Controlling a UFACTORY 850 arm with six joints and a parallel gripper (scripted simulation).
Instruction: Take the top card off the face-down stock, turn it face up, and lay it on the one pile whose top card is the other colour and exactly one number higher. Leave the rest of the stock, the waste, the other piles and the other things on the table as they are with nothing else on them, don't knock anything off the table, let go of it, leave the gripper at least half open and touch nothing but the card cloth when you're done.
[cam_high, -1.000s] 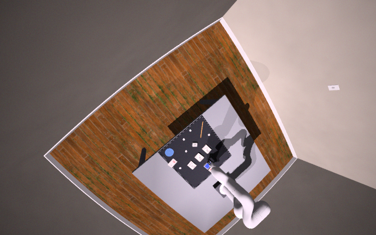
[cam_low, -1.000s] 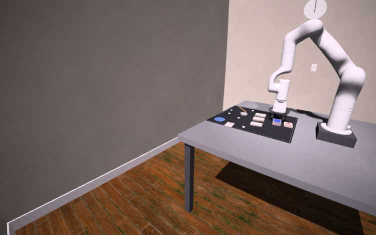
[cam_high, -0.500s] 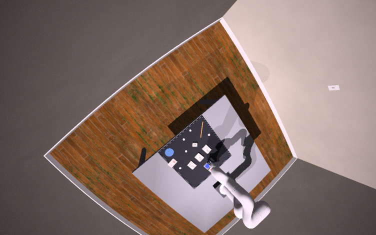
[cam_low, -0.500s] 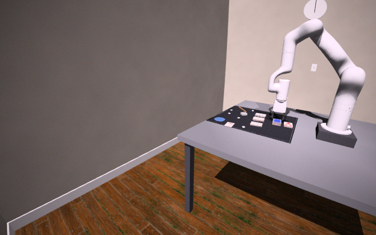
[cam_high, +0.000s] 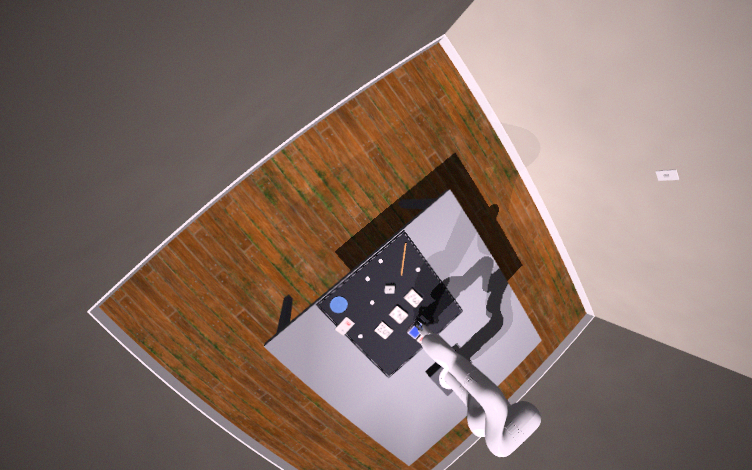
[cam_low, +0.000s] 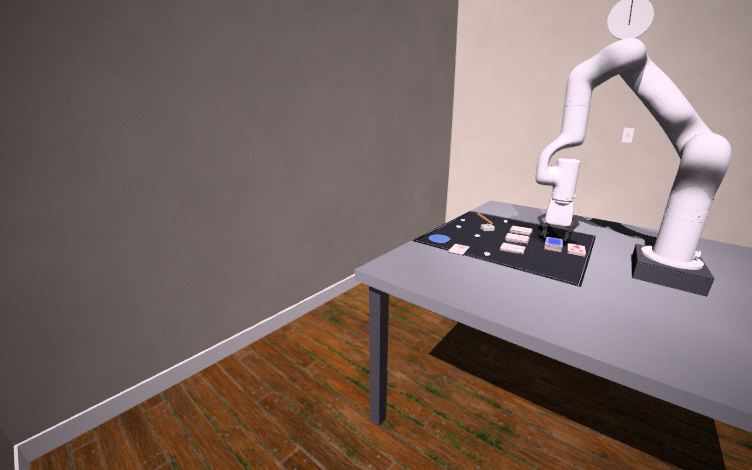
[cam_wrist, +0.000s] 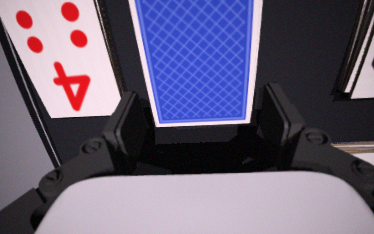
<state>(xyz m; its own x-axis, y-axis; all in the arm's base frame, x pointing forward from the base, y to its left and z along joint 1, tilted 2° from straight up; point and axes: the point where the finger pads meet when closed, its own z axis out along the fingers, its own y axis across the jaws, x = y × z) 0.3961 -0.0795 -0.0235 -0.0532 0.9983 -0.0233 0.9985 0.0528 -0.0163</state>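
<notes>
My hand is 3 cm to the right of the red 4 card and 2 cm above it. Round my hand: black card cloth: 18 cm ahead, 5 cm below, 2 cm to the left; red 4: 9 cm behind, 3 cm to the left, 3 cm below; black 2: 15 cm ahead, 3 cm to the left, 3 cm below.
</notes>
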